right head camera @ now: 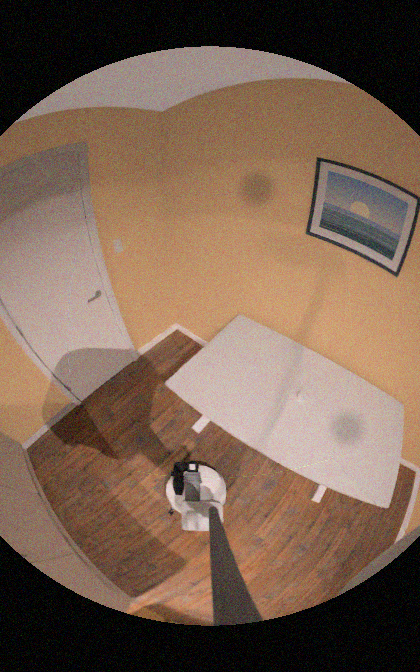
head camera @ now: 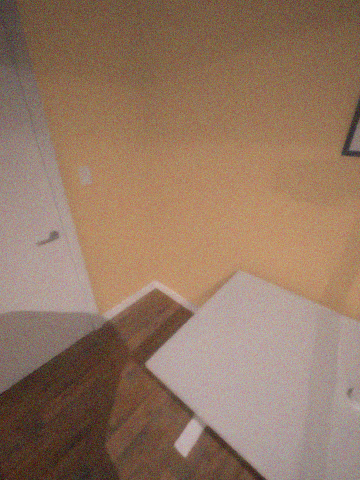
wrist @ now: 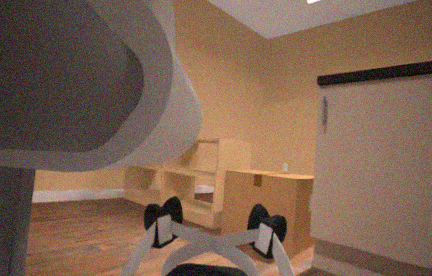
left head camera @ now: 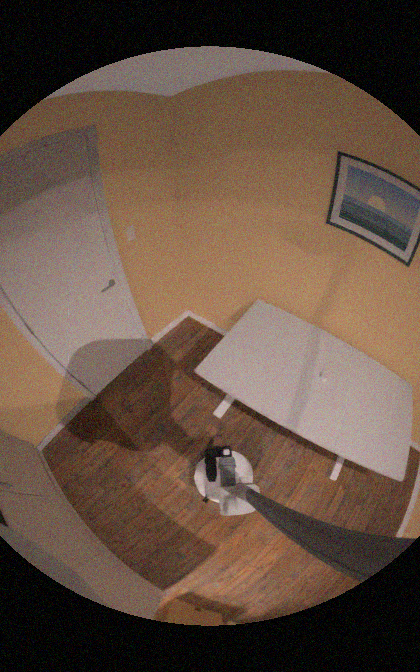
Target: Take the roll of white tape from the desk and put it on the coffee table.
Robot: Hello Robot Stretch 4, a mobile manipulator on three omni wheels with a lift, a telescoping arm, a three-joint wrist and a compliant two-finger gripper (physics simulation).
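Frame: origin at the robot's base, x down, y back, z left, level; millimetres.
Where they show: gripper, fingertip midpoint: [wrist: 215, 216].
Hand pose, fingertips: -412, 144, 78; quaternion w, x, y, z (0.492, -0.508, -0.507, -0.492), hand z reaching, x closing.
After its pixels a point has its place, as x, y, z.
The white desk [head camera: 250, 345] @[-692, -663, -271] [left head camera: 260, 350] [right head camera: 225, 365] stands along the yellow wall. A small whitish item, which looks like the roll of white tape [head camera: 353, 396] @[-717, -464, -559] [left head camera: 323, 377] [right head camera: 299, 396], lies on the desk top; in the head camera view it is cut off by the right edge. It is small and blurred in both side head views. My gripper [wrist: 215, 216] @[-412, 144, 78] is open in the wrist view, with nothing between its fingertips, and is apart from the desk. I cannot make out the coffee table in these views.
A white door [head camera: 30, 200] @[-1128, -1174, 819] [left head camera: 60, 250] [right head camera: 50, 260] is left of the desk. A framed picture [left head camera: 377, 207] [right head camera: 361, 215] hangs above it. The wrist view shows a cardboard box [wrist: 265, 210], a wooden shelf unit [wrist: 235, 154] @[-481, 1870, 132] and a cabinet with a dark top [wrist: 370, 165] @[-477, 1052, 675].
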